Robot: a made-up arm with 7 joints.
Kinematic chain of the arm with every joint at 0, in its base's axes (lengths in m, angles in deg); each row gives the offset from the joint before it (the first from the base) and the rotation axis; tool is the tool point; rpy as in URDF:
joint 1: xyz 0 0 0.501 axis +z
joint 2: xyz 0 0 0 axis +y
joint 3: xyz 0 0 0.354 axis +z
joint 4: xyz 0.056 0 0 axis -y
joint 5: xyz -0.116 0 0.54 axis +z
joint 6: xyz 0 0 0 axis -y
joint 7: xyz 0.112 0 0 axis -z
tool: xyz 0 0 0 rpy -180 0 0
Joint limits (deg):
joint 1: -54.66..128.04
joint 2: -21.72..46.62
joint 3: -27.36..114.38
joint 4: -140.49..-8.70
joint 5: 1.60..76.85
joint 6: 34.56..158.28
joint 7: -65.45..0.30
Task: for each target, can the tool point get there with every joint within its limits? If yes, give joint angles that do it. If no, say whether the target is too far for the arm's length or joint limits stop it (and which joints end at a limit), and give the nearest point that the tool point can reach.
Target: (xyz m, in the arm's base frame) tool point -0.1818 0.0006 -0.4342
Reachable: no: joint limits stop it (at a limit: joint 1, joint 2, joint 4, joint 5) | nearest point -0.2626 0.1736 0.0551 | short by 0.525 m
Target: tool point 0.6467 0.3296 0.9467
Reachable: yes | joints -32.66 6.26 62.56 -87.46 28.19 80.83 -15.97
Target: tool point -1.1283 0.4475 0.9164
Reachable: no: too far | nearest point -0.8353 0.3659 0.8542 | short by 0.310 m
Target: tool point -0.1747 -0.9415 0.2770
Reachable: no: joint limits stop it (at a limit: joint 1, joint 2, joint 3, joint 5) | nearest point 0.0477 -0.7398 0.3228 | short by 0.304 m
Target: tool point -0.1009 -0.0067 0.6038
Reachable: no: joint limits stop it (at a limit: joint 2, joint 3, joint 4, joint 6) | nearest point -0.4612 -0.0306 0.5873 | short by 0.362 m
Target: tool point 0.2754 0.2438 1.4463
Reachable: yes | joints 30.59 16.79 53.64 -19.40 15.76 124.38 -23.96
